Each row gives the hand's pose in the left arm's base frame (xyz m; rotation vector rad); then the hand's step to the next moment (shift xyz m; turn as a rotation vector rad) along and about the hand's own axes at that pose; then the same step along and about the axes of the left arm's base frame.
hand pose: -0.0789 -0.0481 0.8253 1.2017 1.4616 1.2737
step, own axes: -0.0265 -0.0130 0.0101 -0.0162 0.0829 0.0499
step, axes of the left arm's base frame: 0.0132 -0.0244 -0.0143 0.0628 -0.0041 0.0753
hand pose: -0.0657 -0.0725 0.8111 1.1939 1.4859 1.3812
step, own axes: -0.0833 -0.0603 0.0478 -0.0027 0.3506 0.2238
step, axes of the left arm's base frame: 0.0600 -0.0655 -0.0704 0.2601 0.0492 0.3209
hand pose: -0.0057 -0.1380 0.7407 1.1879 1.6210 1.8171
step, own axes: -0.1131 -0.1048 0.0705 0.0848 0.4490 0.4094
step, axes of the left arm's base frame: 0.0954 -0.0238 -0.1381 0.3850 0.2035 0.4322
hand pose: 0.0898 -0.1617 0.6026 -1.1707 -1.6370 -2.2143
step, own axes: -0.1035 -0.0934 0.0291 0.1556 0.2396 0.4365
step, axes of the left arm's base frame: 0.0352 0.0292 -0.1349 0.2377 0.3317 0.3250
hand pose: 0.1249 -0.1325 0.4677 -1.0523 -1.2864 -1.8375
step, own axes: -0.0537 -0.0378 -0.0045 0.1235 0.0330 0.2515
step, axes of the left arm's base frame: -0.0083 0.0107 -0.0644 0.0318 0.2211 0.1723
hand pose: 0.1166 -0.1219 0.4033 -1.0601 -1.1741 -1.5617
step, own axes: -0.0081 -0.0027 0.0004 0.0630 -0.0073 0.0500
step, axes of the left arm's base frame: -0.0006 0.0021 -0.0083 -0.0163 0.0402 0.0681
